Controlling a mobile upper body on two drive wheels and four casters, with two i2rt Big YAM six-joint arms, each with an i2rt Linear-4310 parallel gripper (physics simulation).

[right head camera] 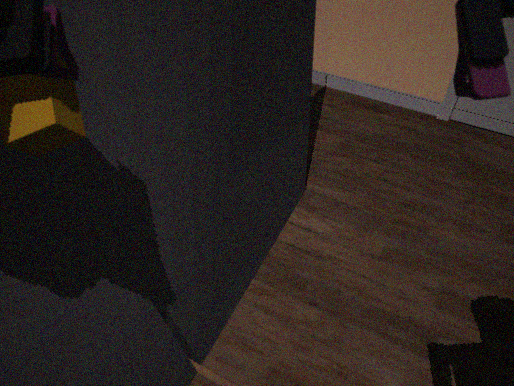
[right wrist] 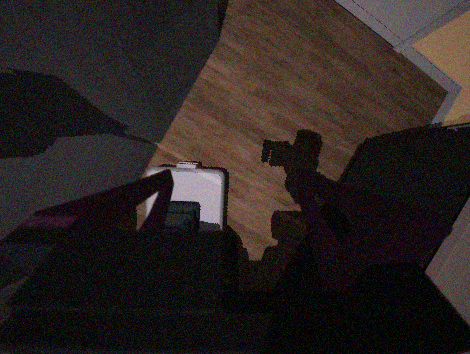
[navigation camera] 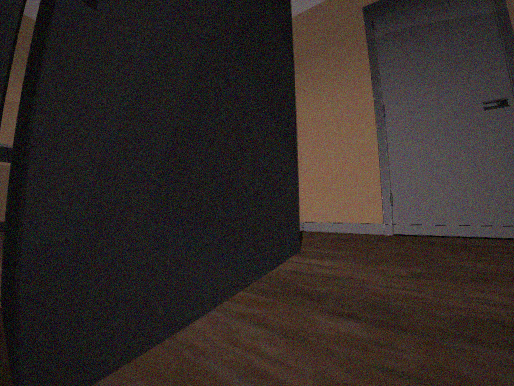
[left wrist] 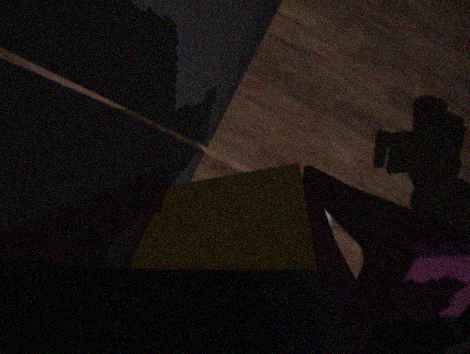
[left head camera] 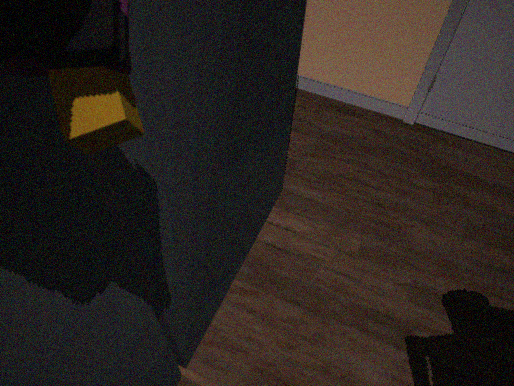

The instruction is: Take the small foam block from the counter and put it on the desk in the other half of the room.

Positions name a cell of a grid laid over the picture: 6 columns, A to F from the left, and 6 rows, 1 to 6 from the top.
Labels:
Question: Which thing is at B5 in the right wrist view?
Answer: The right gripper.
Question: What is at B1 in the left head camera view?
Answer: The left gripper.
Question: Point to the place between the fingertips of the left gripper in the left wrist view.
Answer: C4

